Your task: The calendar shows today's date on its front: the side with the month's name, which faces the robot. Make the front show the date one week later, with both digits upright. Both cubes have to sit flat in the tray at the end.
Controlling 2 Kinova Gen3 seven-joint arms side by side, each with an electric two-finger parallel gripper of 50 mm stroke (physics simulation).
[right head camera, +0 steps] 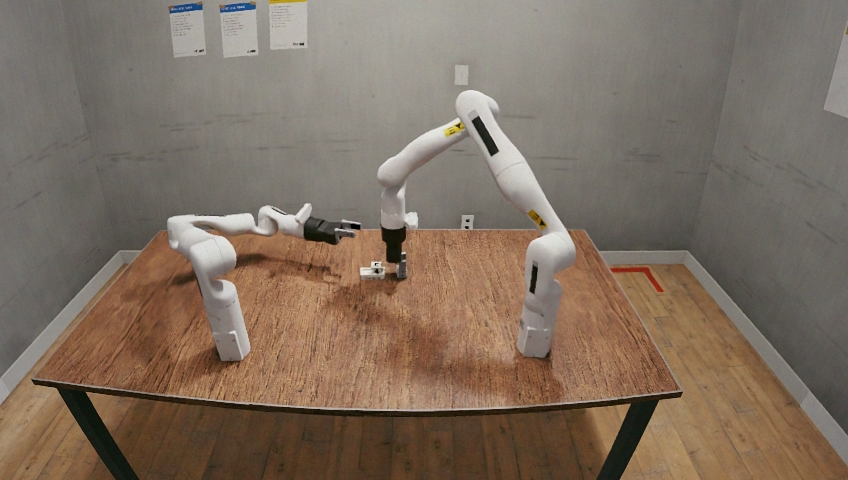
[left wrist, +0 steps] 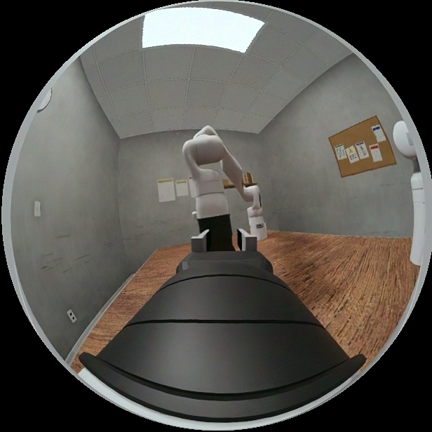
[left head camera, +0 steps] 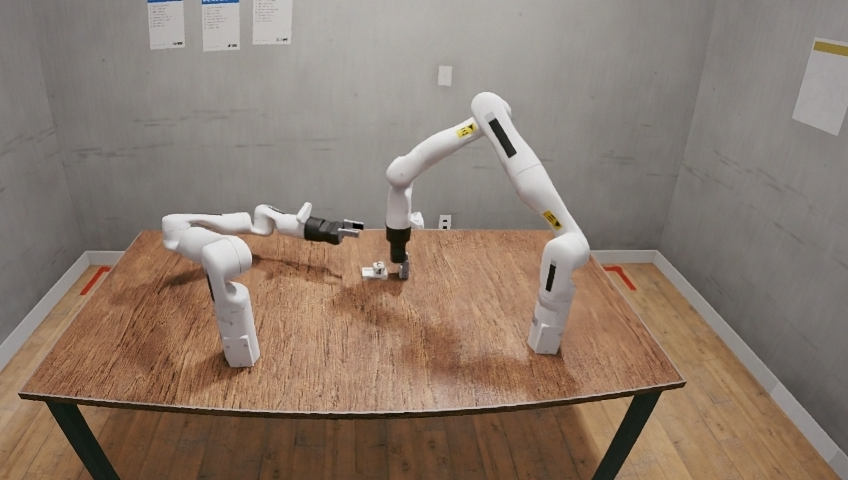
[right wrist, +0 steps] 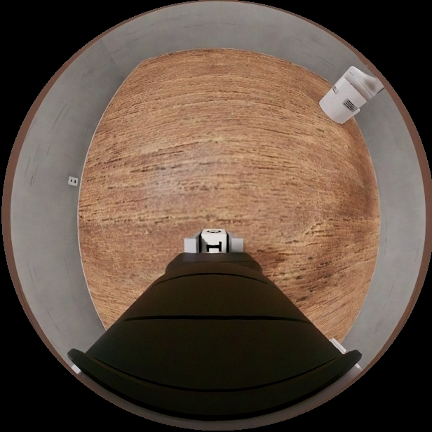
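Note:
The white calendar tray (left head camera: pixel 367 274) (right head camera: pixel 365 274) stands on the table; one white cube (left head camera: pixel 378 267) (right head camera: pixel 376 267) with dark marks sits at the right part of it. Its digits are too small to read. My right gripper (left head camera: pixel 404 267) (right head camera: pixel 401 267) (right wrist: pixel 213 238) points down just right of the tray, its fingertips close to the table. It is shut on the other white cube (right wrist: pixel 214 240), which shows a black digit like a 1 lying sideways and a dark mark on its far face. My left gripper (left head camera: pixel 352 228) (right head camera: pixel 348 228) is open and empty, left of the right arm, above the table.
The wooden table (left head camera: pixel 476 333) (right head camera: pixel 476 333) bears both arm bases. The left forearm reaches in above its back left part. A piece of a white thing (right wrist: pixel 337 345) shows at the lower right edge of the right wrist view. Grey walls stand around.

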